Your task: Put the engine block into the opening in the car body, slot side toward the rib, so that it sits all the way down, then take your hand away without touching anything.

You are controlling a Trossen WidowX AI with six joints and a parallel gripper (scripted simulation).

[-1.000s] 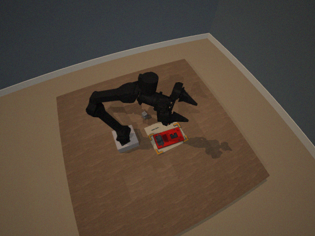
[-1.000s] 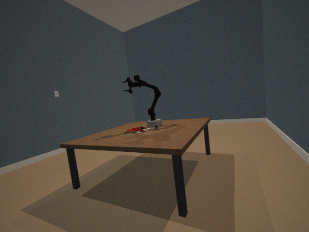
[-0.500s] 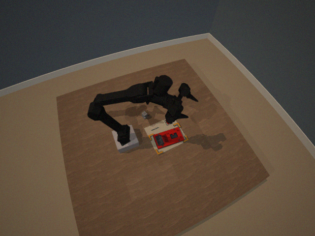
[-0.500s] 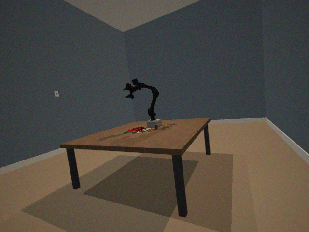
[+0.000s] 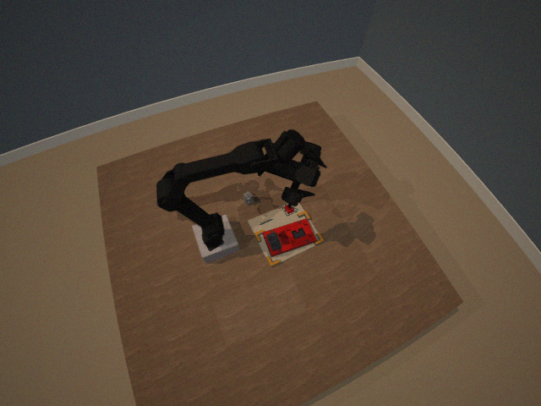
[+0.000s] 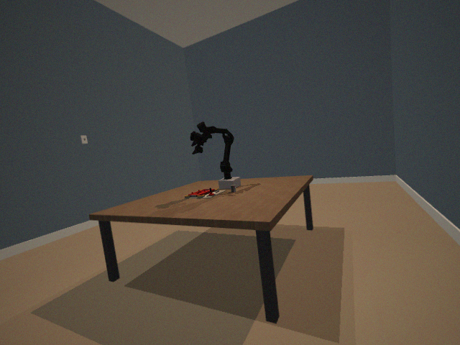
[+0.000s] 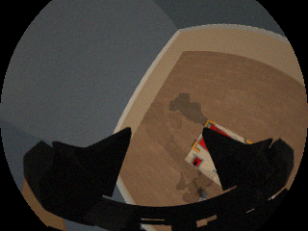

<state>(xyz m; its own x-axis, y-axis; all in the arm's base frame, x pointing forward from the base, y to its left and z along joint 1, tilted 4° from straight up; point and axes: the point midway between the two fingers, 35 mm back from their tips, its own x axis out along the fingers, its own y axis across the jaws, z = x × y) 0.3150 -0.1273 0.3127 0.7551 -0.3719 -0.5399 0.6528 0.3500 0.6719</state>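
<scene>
My gripper tip is 330 mm above the grey engine block, 240 mm to the right of it and 130 mm past it.
</scene>
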